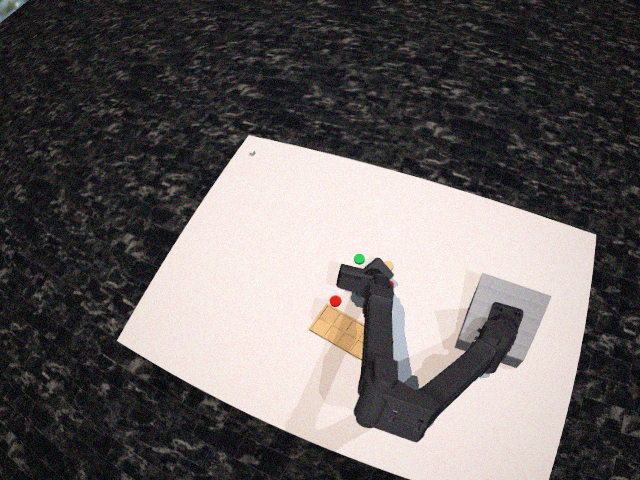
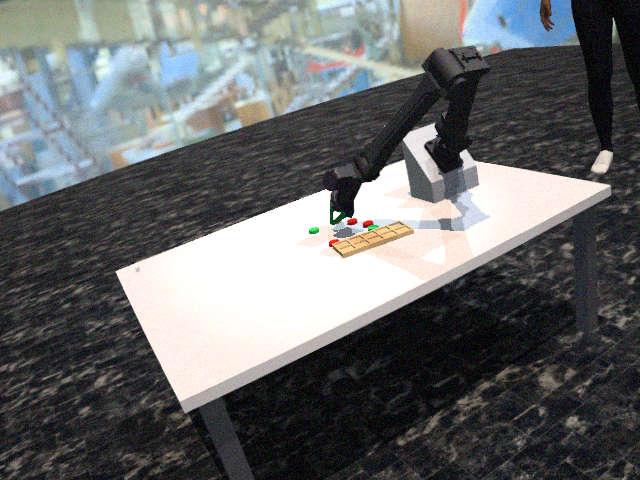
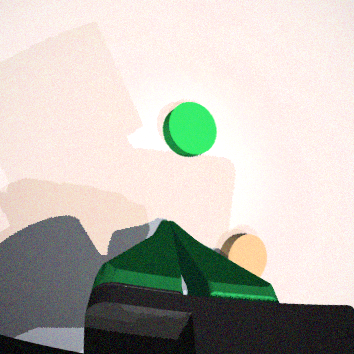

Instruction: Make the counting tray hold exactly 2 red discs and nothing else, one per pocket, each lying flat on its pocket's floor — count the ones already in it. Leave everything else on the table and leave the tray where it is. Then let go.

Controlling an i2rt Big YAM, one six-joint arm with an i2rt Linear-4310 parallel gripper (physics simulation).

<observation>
The gripper (image 2: 332, 224) is shut, with nothing in its grasp. Also in view: a tan disc (image 3: 247, 250). A tan counting tray (image 1: 333, 325) rests on the table.
</observation>
